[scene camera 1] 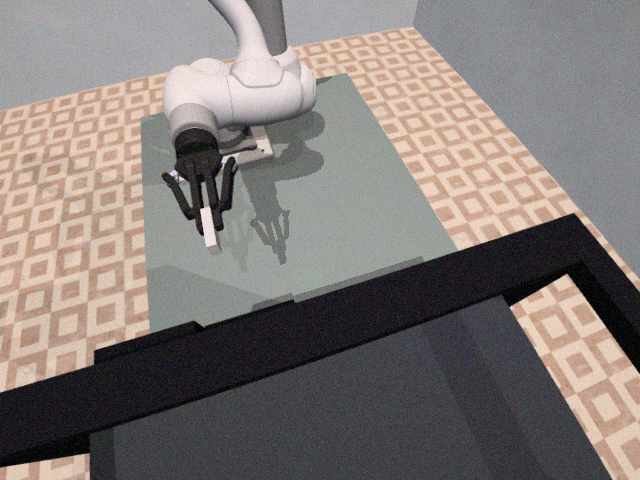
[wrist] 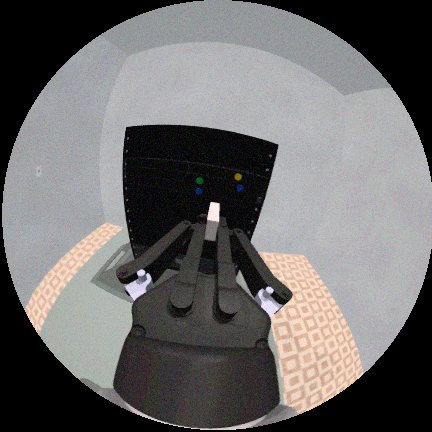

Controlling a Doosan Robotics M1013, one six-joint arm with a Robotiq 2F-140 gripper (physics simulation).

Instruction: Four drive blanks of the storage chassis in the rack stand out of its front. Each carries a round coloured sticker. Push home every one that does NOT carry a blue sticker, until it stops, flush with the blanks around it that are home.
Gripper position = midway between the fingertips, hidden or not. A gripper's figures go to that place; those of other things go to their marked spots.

My gripper (scene camera 1: 214, 250): 48 cm from the lens. A dark rack (scene camera 1: 427, 365): 34 cm from the lens.
